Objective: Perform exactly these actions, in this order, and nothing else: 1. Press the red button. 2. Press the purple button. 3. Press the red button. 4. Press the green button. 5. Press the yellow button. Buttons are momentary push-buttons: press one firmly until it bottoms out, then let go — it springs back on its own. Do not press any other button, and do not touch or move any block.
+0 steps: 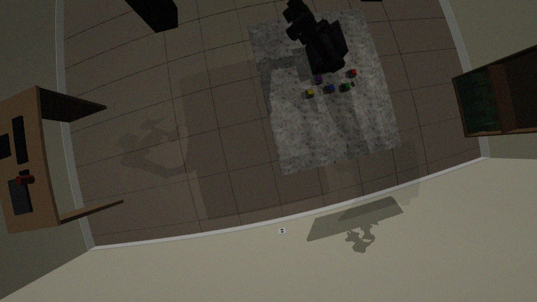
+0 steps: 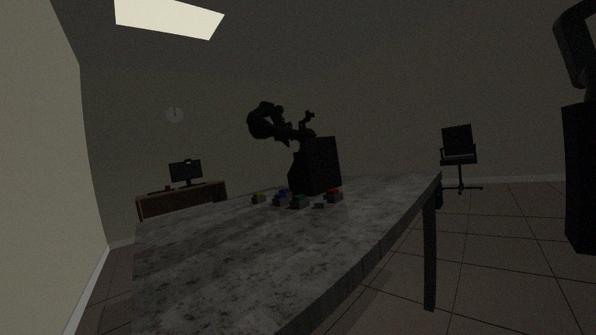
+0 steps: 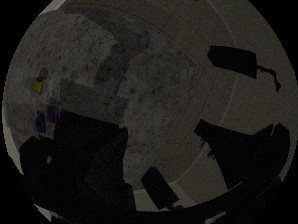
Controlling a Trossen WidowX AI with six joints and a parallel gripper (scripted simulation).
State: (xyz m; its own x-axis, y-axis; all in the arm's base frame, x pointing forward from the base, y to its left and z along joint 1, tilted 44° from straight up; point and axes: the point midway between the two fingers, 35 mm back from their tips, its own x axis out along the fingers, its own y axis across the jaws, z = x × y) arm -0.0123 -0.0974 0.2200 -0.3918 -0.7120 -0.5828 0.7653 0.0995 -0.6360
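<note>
Right now the red button is 430 mm to the left of my gripper tip, 210 mm below it and 180 mm ahead of it. Also, from my gripper tip: yellow button: 290 mm ahead, 210 mm below, 90 mm to the left; blue button: 280 mm ahead, 240 mm to the left, 210 mm below; purple button: 210 mm below, 210 mm ahead, 170 mm to the left.
</note>
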